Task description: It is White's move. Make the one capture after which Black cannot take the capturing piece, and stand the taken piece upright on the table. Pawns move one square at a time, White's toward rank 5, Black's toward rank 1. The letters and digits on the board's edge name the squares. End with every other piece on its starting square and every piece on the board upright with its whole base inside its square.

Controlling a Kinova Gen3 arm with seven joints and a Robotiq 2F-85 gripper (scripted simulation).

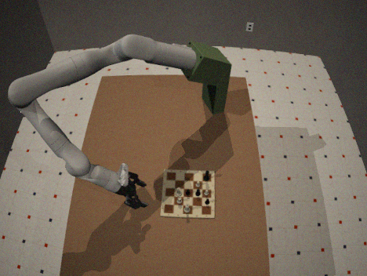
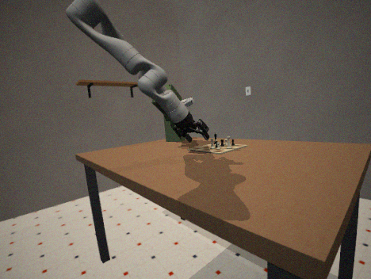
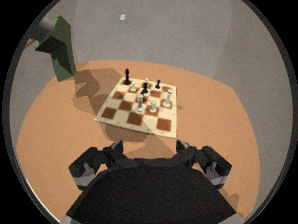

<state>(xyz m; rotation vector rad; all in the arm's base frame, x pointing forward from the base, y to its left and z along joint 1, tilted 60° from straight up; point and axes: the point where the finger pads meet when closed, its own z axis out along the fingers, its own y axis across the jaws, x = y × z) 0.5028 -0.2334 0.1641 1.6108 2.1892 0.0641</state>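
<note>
Right now my hand is 10 mm past the chessboard, 180 mm to the right of it and 70 mm above it. Round my hand: tall black piece 60 mm behind, 270 mm to the left, 30 mm below.
</note>
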